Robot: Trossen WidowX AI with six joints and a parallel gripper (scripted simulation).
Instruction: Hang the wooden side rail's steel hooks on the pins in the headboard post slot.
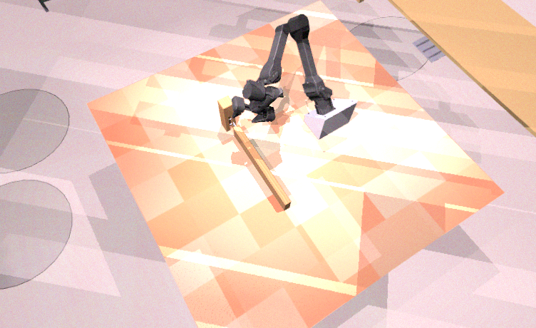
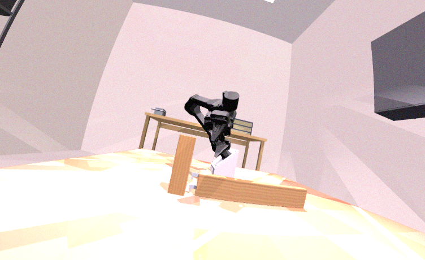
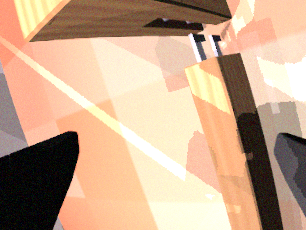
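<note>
The headboard post is 9 cm to the right of my gripper tip, 7 cm below it and 3 cm ahead of it.
</note>
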